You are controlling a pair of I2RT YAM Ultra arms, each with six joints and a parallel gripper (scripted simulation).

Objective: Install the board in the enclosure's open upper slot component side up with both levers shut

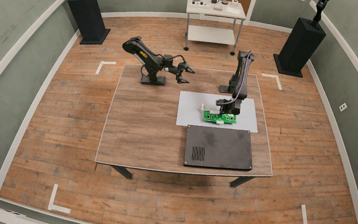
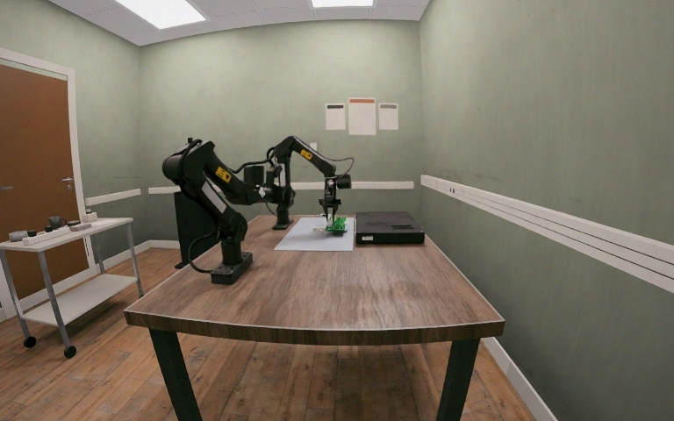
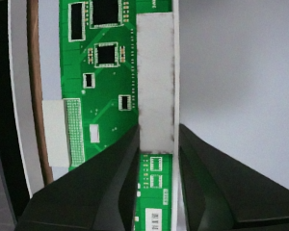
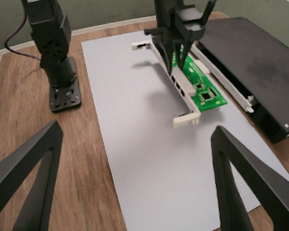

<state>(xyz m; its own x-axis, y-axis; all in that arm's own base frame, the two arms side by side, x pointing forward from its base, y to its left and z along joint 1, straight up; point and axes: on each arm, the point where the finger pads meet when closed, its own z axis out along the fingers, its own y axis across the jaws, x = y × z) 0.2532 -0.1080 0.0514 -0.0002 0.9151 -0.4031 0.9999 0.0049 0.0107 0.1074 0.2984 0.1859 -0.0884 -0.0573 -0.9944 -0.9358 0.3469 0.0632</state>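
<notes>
My left gripper is now 60 mm above the grey mat and 40 mm past it. Round my left hand: green board 10 mm below; black enclosure 230 mm ahead, 20 mm below.
</notes>
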